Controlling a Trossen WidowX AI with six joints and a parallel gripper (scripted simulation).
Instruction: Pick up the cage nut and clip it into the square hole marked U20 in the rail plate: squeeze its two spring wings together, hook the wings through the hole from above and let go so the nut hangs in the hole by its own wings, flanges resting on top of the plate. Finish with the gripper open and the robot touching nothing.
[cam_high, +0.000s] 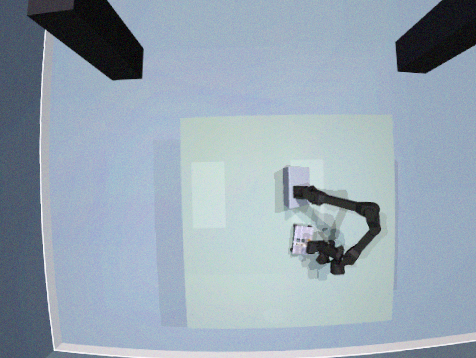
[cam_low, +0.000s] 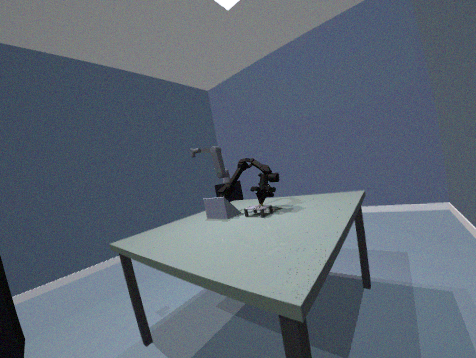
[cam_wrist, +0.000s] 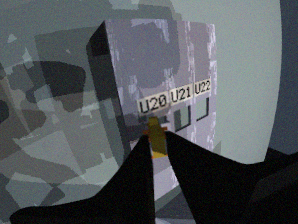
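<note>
Now: gripper tip 10 mm above the cage nut.
</note>
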